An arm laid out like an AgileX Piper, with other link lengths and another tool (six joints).
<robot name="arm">
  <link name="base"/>
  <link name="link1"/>
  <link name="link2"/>
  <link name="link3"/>
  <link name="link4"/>
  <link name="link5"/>
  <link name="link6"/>
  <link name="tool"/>
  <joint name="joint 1" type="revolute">
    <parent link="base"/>
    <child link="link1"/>
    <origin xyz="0 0 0.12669" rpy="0 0 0"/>
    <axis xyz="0 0 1"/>
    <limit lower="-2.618" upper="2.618"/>
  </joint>
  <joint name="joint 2" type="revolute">
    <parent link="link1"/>
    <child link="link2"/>
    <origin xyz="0 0 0" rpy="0 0 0"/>
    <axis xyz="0 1 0"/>
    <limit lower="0" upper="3.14"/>
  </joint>
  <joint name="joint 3" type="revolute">
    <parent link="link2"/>
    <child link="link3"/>
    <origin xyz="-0.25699 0 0.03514" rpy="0 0 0"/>
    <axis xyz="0 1 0"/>
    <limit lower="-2.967" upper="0"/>
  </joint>
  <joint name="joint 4" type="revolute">
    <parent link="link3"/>
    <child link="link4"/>
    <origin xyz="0.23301 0 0.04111" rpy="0 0 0"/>
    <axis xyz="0.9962 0 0.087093"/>
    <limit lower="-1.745" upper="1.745"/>
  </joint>
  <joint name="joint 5" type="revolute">
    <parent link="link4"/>
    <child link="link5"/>
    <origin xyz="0 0 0" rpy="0 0 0"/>
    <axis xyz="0 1 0"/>
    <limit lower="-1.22" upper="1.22"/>
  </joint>
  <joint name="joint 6" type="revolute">
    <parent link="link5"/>
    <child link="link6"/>
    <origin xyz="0.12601 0 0.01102" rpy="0 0 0"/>
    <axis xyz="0.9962 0 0.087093"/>
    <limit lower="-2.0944" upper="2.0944"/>
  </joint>
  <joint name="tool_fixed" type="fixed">
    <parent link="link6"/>
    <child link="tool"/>
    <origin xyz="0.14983 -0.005 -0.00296" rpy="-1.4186 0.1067 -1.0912"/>
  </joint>
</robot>
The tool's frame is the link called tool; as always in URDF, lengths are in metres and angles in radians.
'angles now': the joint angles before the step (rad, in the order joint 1, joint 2, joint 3, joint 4, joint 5, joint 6). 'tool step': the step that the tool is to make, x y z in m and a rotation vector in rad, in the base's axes. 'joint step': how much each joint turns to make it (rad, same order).
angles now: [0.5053 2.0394 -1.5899 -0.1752 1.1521 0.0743]
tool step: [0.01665 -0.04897 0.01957 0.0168 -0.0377 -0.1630]
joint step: [-0.1357 -0.0545 0.0039 -0.0022 0.0137 0.0262]
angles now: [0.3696 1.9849 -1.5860 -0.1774 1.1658 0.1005]
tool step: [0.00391 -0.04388 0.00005 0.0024 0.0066 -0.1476]
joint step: [-0.1170 -0.0043 0.0055 0.0022 0.0092 0.0289]
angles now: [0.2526 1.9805 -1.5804 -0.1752 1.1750 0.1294]
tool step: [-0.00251 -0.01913 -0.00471 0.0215 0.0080 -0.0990]
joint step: [-0.0649 -0.0017 0.0186 0.0209 -0.0095 0.0294]
